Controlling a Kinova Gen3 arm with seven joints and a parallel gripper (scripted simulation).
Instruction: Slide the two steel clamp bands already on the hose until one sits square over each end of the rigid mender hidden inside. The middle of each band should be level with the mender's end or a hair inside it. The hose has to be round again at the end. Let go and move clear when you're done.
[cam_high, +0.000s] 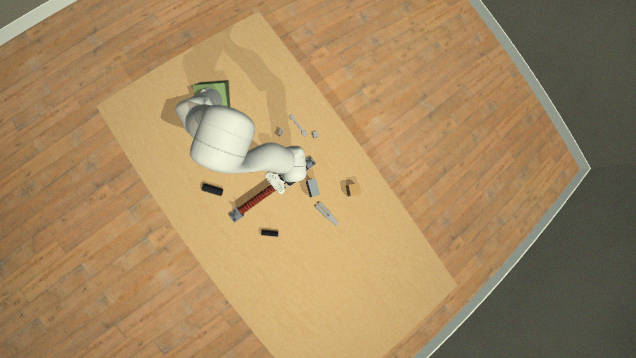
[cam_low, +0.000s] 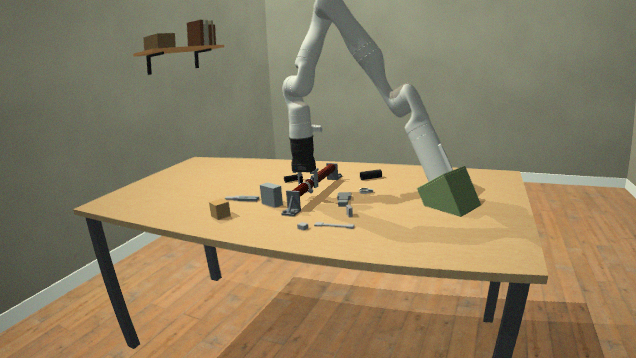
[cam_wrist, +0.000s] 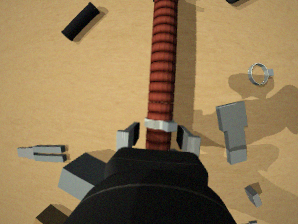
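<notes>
My hand is 11 cm short of the grey block, 7 cm to the right of it and 3 cm above it. Round my hand: wrench 13 cm behind, 23 cm to the left, 6 cm below; then wooden cube 25 cm ahead, 19 cm to the left, 3 cm below.
</notes>
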